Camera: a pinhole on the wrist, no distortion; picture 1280 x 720 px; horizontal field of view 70.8 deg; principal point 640.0 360.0 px. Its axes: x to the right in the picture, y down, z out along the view. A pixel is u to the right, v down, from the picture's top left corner.
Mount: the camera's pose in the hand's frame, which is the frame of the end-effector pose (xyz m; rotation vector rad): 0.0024 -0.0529 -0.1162 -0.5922 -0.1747 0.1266
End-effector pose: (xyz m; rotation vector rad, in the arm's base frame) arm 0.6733 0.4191 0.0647 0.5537 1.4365 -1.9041
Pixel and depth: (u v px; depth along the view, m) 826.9 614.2 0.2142
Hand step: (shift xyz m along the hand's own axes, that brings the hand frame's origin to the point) -0.0010 0.1206 0.0300
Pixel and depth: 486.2 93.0 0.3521
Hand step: -0.1195 0.0423 0.2223
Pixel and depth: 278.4 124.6 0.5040
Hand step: -0.2870 0.0783 0.3435
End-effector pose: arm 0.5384 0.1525 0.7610 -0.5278 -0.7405 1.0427
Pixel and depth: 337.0 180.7 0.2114
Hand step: -0.1064 0.0153 0.0709
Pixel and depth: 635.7 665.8 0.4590
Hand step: -0.1020 0.3242 0.1699
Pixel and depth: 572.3 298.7 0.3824
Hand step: -0.1003 0.1285 0.2067
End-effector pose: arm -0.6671 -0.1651 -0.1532 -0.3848 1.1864 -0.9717
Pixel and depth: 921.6 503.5 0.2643
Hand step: 0.0275 0.1392 0.0861
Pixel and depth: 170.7 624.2 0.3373
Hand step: -0.2435 0.1821 0.0807
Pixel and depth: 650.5 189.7 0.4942
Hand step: -0.0842 0.1396 0.3404
